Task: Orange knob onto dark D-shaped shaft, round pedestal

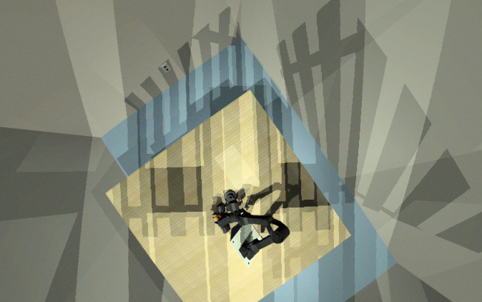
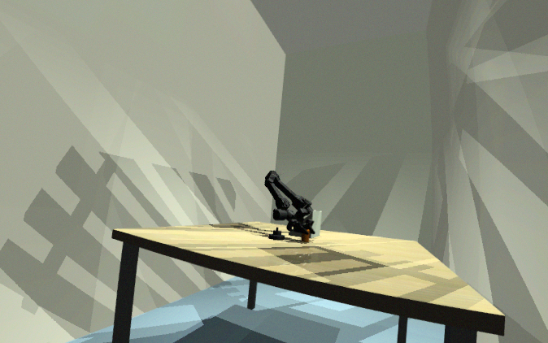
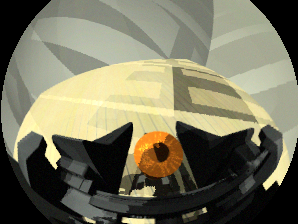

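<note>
Right now the orange knob is 40 mm to the right of my gripper tip, 20 mm below it and 10 mm behind it. The rest, counted from my gripper tip: dark round pedestal 170 mm to the right, 60 mm ahead, 10 mm below.
</note>
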